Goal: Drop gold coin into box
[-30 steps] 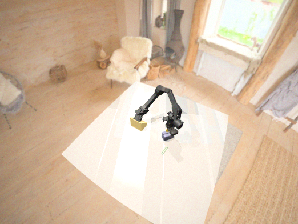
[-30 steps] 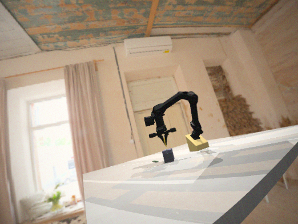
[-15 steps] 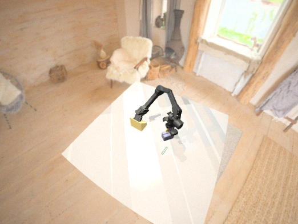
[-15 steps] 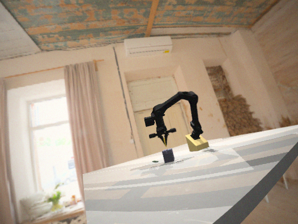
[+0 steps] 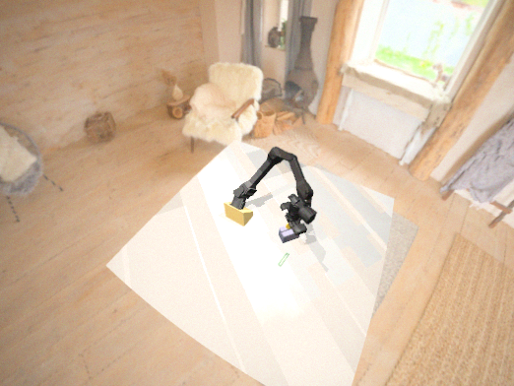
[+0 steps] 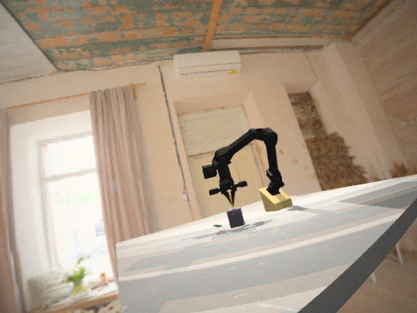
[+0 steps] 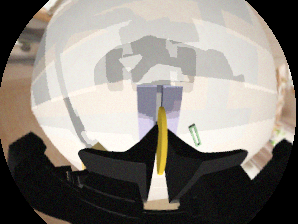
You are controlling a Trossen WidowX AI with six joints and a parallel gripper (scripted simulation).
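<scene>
Now: the gold coin 2 cm above my gripper tip.
</scene>
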